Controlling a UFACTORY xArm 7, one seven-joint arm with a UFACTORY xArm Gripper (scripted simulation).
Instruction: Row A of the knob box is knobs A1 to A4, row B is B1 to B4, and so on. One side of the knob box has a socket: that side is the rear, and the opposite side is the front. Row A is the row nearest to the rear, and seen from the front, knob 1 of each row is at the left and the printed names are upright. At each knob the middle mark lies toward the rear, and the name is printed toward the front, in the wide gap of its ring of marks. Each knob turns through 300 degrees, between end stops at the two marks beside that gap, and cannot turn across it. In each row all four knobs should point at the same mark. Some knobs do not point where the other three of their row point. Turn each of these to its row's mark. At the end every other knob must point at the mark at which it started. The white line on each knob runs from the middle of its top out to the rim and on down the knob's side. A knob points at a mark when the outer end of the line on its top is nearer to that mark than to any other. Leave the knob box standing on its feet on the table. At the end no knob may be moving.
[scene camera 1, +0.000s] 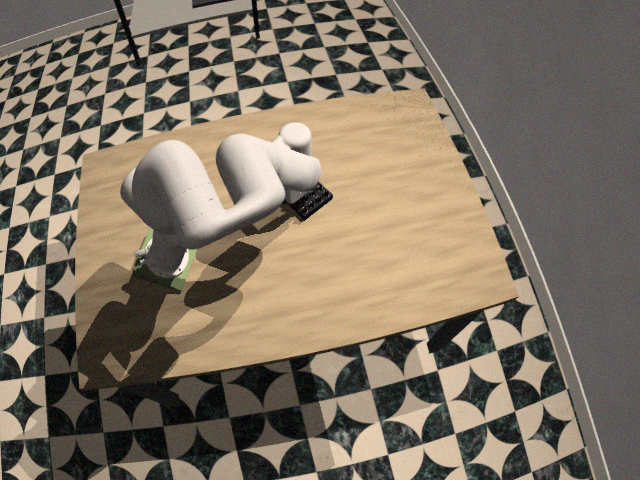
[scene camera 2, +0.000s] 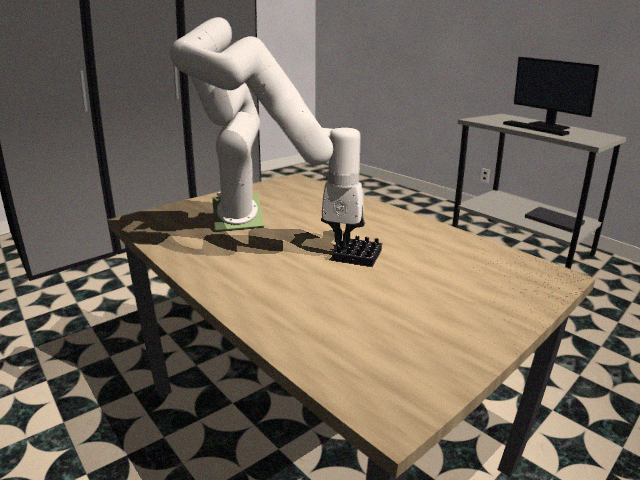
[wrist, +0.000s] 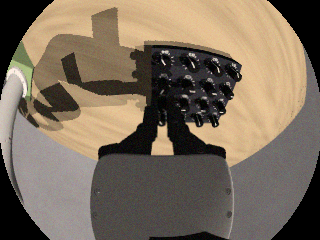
Labels:
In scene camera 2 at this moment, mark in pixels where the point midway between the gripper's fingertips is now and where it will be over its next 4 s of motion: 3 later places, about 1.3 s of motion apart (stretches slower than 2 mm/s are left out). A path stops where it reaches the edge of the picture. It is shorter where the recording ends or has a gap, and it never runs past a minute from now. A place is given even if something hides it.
My gripper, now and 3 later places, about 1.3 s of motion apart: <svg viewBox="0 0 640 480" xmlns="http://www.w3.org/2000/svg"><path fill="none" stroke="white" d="M342 245L342 232L343 227L342 226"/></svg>

